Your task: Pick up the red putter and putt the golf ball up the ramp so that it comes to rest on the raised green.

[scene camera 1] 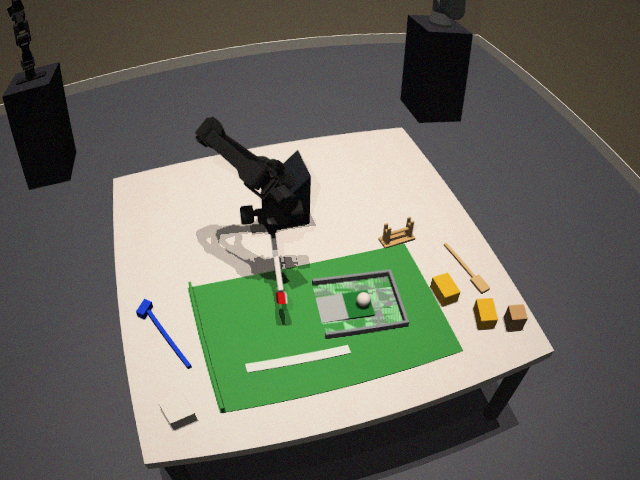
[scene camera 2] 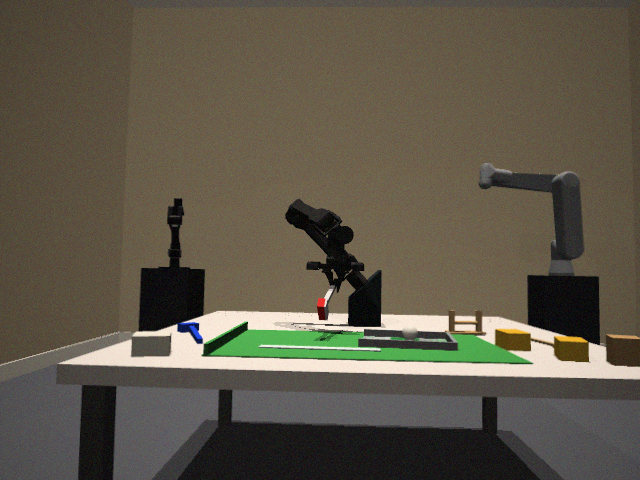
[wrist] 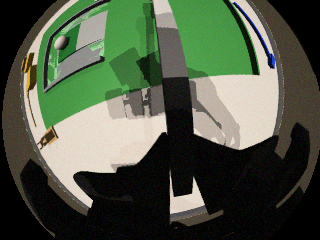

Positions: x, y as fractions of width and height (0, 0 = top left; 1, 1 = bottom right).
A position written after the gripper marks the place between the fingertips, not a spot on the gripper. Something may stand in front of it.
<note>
The gripper (scene camera 1: 0.43, 0.49) holds a red putter. Also in view: a white strip (scene camera 1: 0.54, 0.73) and a white block (scene camera 2: 0.23, 0.72).
The white block is seen too in scene camera 1 (scene camera 1: 0.28, 0.86). The gripper also shows in scene camera 2 (scene camera 2: 0.52, 0.61) and in the wrist view (wrist: 0.54, 0.56). The wrist view misses the white block: it is out of frame.
</note>
